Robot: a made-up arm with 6 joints. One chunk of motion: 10 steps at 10 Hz.
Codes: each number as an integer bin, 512 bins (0 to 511) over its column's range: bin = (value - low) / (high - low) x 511, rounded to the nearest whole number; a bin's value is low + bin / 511 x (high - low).
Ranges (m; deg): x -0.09..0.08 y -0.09..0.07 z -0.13..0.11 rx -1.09..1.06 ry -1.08..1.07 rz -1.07..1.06
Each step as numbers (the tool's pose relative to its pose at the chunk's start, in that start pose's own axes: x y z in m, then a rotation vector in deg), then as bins.
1 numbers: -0.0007 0.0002 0.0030 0.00 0.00 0.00
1 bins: 268 288 283 259 257 257
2 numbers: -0.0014 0.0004 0.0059 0.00 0.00 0.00
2 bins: 266 289 289 259 257 257
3 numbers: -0.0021 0.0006 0.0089 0.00 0.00 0.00
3 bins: 264 289 296 259 257 257
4 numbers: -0.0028 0.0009 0.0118 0.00 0.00 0.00
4 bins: 262 290 302 259 257 257
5 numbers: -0.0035 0.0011 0.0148 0.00 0.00 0.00
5 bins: 260 291 308 259 257 257
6 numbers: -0.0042 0.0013 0.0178 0.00 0.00 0.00
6 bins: 258 292 315 259 257 257
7 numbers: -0.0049 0.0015 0.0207 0.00 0.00 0.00
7 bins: 256 292 321 259 257 257
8 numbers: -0.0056 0.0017 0.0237 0.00 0.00 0.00
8 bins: 254 293 327 259 257 257
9 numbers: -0.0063 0.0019 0.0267 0.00 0.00 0.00
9 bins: 252 294 334 259 257 257
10 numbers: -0.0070 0.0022 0.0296 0.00 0.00 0.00
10 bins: 249 294 340 259 257 257
